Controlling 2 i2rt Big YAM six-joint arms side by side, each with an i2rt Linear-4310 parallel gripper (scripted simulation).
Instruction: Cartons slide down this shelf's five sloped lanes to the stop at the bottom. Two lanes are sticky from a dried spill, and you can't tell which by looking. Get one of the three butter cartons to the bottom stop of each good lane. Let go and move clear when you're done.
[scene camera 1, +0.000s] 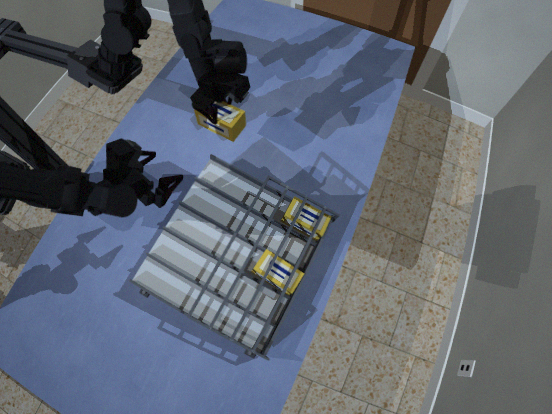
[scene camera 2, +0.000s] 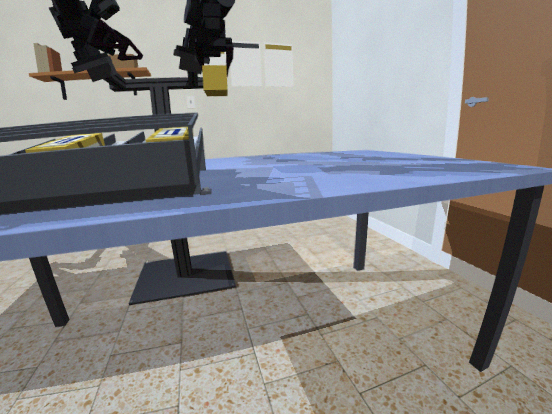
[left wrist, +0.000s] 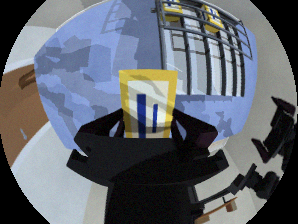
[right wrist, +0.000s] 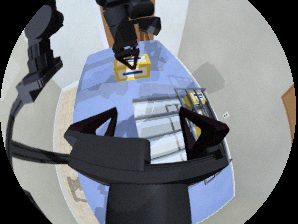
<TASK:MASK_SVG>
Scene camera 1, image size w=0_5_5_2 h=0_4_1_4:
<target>my right gripper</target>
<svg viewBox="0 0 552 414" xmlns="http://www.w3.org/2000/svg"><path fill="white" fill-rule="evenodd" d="M141 150L143 151L141 156L149 157L140 162L137 161L133 168L143 177L143 188L141 192L137 193L137 198L145 206L154 203L158 208L161 208L166 204L174 189L181 183L183 175L159 178L155 194L152 191L150 192L153 189L154 183L142 174L143 166L156 157L156 152Z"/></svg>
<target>butter carton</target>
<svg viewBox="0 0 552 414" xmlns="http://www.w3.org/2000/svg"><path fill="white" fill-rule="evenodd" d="M326 213L312 238L316 241L323 236L331 219L331 216ZM305 203L293 228L309 237L322 211ZM295 196L281 219L281 222L288 226L291 225L303 202Z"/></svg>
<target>butter carton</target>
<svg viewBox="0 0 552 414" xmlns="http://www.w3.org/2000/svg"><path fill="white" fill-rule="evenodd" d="M298 269L285 292L287 295L294 292L304 275ZM277 257L265 281L282 292L294 267L280 257ZM267 249L251 271L261 279L275 255Z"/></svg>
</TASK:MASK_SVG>
